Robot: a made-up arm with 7 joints.
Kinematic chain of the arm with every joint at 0, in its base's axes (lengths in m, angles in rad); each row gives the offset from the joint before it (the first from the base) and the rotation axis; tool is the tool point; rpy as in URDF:
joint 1: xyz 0 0 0 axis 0.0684 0.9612 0.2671
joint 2: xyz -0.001 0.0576 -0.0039 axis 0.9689 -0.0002 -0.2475
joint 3: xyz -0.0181 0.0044 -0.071 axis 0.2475 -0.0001 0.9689
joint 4: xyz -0.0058 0 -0.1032 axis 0.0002 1 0
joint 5: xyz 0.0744 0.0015 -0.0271 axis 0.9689 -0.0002 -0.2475
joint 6: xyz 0.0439 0 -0.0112 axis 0.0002 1 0
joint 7: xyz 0.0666 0 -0.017 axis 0.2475 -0.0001 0.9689
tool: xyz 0 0 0 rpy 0 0.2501 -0.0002
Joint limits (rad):
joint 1: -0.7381..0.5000
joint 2: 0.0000..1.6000
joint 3: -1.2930..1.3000
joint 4: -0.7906..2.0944
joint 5: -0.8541..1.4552
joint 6: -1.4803..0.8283
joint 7: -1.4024..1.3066
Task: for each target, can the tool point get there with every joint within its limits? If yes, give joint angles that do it. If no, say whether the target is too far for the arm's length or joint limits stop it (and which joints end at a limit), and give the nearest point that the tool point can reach.
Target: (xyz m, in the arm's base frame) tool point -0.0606 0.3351 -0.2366
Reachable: yes | joints 0.0269 0.8403 -0.0527 1.6227 -0.1220 -0.0930 -0.8174
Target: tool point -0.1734 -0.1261 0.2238
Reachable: no: joint limits stop it (at a limit: joint 1, joint 2, joint 3, joint 4) | nearest point -0.0310 0.0912 0.1378 | short by 0.274 m
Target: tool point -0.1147 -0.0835 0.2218
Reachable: no: joint limits stop it (at a limit: joint 1, joint 2, joint 3, joint 4) | nearest point -0.0246 0.0893 0.1422 | short by 0.211 m
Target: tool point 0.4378 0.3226 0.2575
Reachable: no: too far | nearest point 0.2195 0.2658 0.1207 | short by 0.264 m
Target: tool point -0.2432 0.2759 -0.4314
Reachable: no: too far | nearest point -0.1690 0.2077 -0.2974 | short by 0.168 m
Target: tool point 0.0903 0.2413 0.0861
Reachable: yes | joints 0.0024 1.2199 1.0848 0.0914 -0.2501 -1.1866 0.4196
